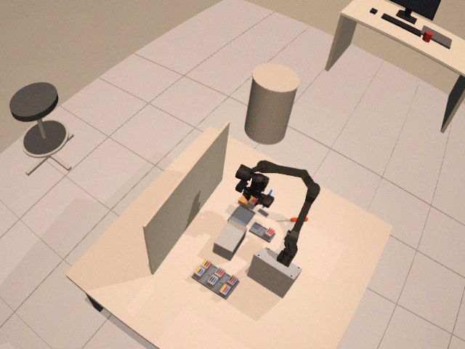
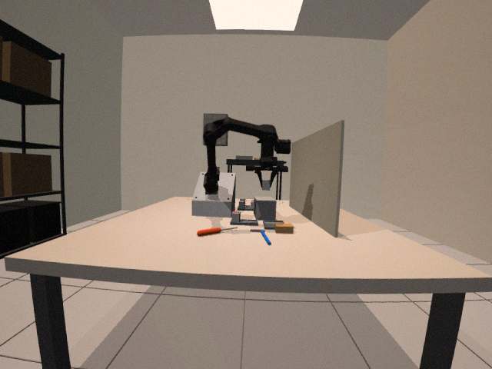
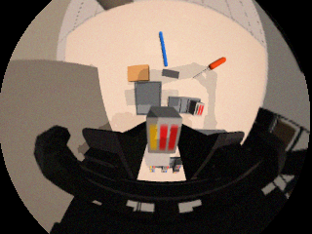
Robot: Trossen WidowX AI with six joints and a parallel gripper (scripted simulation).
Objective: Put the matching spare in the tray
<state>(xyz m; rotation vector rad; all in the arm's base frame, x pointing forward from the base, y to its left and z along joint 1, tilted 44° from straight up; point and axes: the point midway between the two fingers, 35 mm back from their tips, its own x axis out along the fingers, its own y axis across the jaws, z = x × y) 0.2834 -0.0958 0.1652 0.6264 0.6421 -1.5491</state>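
Right now my gripper tip is 170 mm above the dark grey flat tray, 40 mm short of it and 10 mm to the left of it. From my gripper tip the other things lie so: holder (170 mm below, 90 mm behind, 10 mm to the left); then grey spare (20 mm above); then brown block (160 mm below, 100 mm to the right, 70 mm ahead).
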